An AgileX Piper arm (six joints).
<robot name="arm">
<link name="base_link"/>
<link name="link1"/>
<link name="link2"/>
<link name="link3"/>
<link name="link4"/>
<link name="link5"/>
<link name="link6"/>
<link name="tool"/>
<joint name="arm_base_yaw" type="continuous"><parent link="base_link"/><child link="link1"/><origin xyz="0 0 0.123" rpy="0 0 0"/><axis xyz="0 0 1"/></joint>
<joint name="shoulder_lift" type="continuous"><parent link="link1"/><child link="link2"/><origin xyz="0 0 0" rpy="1.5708 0 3.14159"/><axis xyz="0 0 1"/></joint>
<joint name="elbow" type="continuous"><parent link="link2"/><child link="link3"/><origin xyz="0.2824 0.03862 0" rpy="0 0 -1.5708"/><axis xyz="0 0 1"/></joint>
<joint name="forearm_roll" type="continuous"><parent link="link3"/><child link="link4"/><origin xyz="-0.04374 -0.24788 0" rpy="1.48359 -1.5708 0"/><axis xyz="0 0 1"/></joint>
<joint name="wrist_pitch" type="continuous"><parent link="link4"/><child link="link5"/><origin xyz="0 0 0" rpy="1.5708 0 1.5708"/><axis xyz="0 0 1"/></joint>
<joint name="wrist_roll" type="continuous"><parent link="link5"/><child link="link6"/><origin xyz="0 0.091 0" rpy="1.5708 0 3.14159"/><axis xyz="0 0 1"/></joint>
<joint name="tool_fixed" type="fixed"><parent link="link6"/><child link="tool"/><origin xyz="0 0 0" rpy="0 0 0"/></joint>
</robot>
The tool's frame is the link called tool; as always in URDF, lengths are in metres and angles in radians. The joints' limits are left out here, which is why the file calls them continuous.
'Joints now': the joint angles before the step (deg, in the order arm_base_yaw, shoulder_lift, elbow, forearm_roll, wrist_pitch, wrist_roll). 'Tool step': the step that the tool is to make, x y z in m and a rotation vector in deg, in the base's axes. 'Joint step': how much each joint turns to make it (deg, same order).
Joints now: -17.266 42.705 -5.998 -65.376 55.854 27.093
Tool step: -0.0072 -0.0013 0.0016 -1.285 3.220 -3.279
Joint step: -0.012 -0.005 -0.010 0.362 4.700 -0.954
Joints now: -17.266 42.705 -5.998 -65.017 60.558 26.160
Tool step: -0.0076 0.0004 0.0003 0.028 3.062 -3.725
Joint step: 0.021 -0.002 -0.009 1.762 4.569 -1.187
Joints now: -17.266 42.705 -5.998 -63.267 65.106 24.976
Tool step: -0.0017 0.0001 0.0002 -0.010 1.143 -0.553
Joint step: 0.030 0.022 0.000 0.302 1.088 -0.706
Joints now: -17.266 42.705 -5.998 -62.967 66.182 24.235
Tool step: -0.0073 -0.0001 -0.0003 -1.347 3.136 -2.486
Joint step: 0.076 0.022 0.718 -0.457 3.825 -0.159
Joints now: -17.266 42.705 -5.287 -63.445 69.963 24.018
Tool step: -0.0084 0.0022 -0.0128 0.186 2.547 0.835
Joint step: 0.036 -0.121 3.498 -1.168 -0.693 0.695
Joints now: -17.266 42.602 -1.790 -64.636 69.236 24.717
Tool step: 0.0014 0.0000 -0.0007 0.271 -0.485 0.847
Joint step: -0.015 -0.002 0.053 -0.175 -1.030 -0.007
